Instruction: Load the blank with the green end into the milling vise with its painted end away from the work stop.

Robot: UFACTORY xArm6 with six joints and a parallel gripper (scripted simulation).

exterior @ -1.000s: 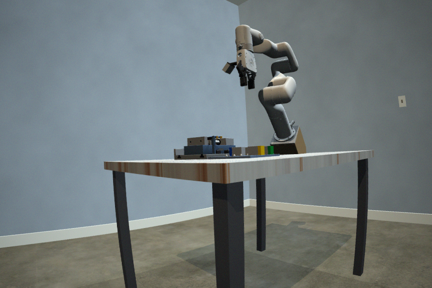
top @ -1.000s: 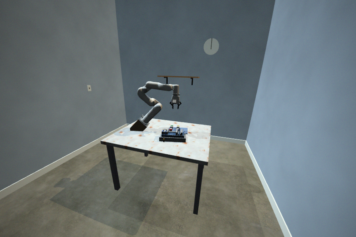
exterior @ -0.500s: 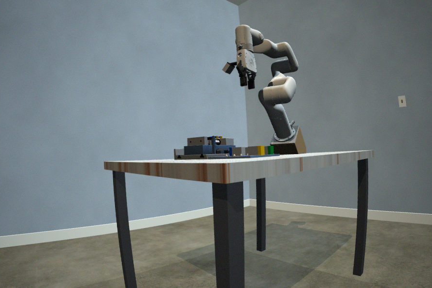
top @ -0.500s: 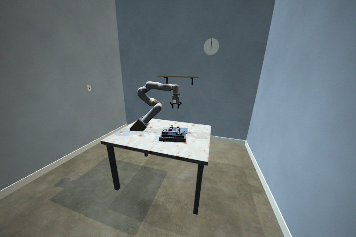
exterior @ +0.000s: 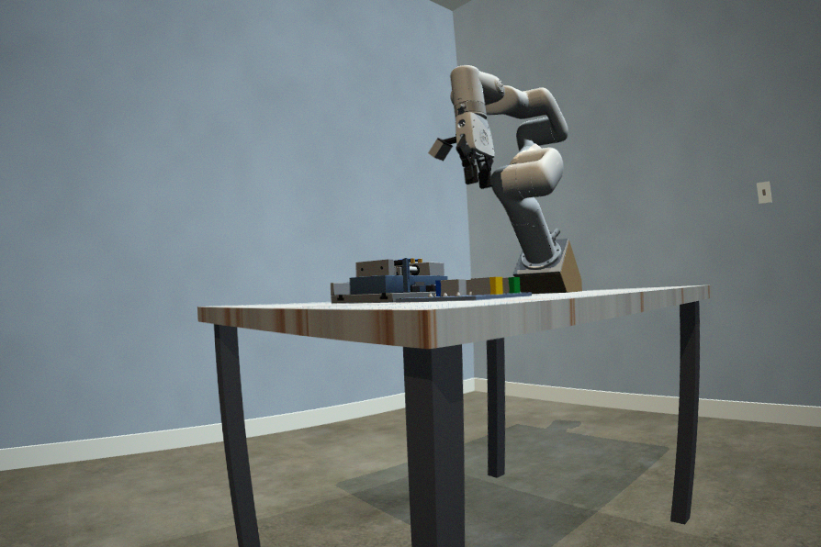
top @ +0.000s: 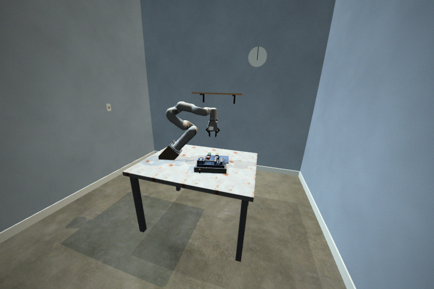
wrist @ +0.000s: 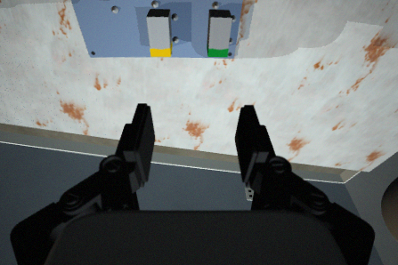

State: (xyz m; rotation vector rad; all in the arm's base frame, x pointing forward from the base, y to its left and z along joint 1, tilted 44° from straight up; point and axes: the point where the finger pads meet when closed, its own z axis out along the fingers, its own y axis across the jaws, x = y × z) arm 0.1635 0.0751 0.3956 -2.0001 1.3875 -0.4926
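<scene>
Right now the green-ended blank is 5 cm behind my hand, 1 cm to the left of it and 25 cm below it. Round my hand: red-ended blank: 1 cm behind, 7 cm to the right, 25 cm below; blue-ended blank: 7 cm ahead, 3 cm to the right, 25 cm below; yellow-ended blank: 3 cm ahead, 5 cm to the left, 25 cm below.
</scene>
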